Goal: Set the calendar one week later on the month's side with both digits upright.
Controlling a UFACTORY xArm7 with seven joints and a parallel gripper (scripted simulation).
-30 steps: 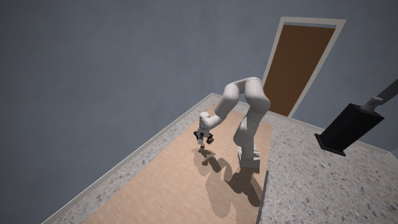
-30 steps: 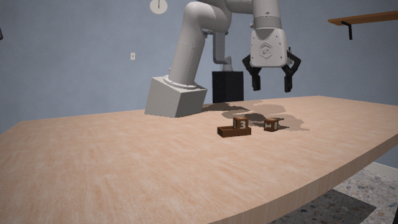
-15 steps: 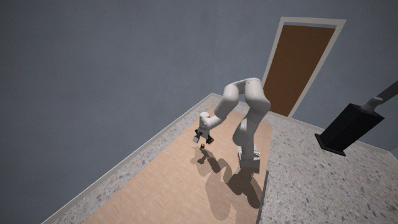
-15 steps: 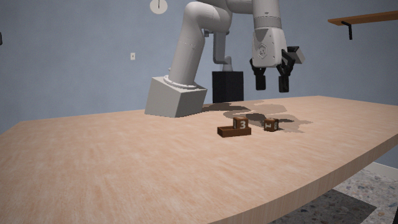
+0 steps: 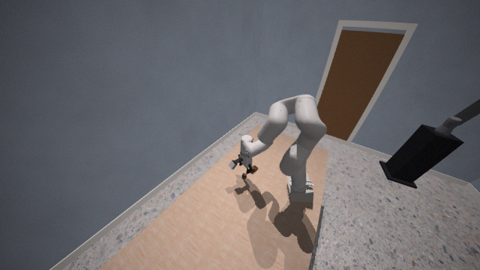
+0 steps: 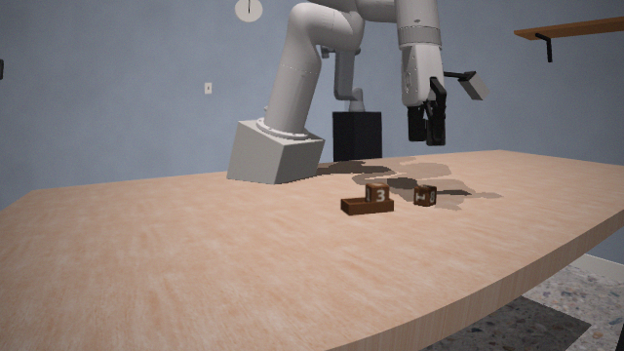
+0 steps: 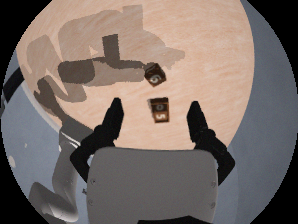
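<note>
Right now the cube is 100 mm below my hand. Round my hand: brown wooden tray (100 mm to the right, 100 mm below, 40 mm behind).
</note>
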